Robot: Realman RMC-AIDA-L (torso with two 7-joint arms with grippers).
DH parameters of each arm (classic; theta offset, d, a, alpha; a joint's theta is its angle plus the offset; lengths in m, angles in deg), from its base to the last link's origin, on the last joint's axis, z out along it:
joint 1: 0 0.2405 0 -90
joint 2: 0 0 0 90
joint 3: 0 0.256 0 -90
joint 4: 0 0 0 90
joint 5: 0 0.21 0 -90
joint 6: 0 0 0 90
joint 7: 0 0.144 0 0
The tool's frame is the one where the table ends.
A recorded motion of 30 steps. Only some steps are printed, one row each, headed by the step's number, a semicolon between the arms.
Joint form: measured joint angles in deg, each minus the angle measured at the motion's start. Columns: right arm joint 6, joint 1, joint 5, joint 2, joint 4, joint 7, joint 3; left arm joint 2, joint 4, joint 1, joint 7, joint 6, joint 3, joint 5.
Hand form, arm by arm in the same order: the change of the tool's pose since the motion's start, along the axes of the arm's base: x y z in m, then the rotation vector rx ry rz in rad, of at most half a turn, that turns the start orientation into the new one. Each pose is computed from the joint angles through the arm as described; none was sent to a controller.
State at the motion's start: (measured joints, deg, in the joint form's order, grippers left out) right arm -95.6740 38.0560 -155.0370 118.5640 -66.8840 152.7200 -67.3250; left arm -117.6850 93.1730 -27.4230 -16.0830 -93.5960 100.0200 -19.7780
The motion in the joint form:
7: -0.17 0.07 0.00 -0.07 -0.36 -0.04 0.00; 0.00 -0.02 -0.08 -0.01 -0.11 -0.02 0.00
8: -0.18 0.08 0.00 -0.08 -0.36 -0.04 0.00; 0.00 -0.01 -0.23 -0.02 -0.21 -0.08 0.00
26: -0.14 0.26 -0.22 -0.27 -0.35 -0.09 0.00; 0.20 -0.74 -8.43 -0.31 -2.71 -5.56 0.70
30: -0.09 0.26 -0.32 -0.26 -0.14 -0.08 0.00; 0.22 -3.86 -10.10 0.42 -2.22 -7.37 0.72
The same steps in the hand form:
7: -0.0013 0.0006 0.0013 0.0015 -0.0013 0.0055; 0.0002 0.0000 0.0001 -0.0008 0.0009 0.0005
8: -0.0013 0.0006 0.0013 0.0015 -0.0015 0.0055; 0.0009 0.0004 0.0003 -0.0008 0.0012 -0.0005
26: -0.0014 0.0019 0.0029 0.0041 -0.0079 0.0092; 0.0359 0.0292 0.0191 0.0557 -0.0061 -0.0561
30: -0.0005 0.0017 0.0025 0.0029 -0.0093 0.0062; 0.0333 0.0376 0.0200 0.0573 -0.0041 -0.0375

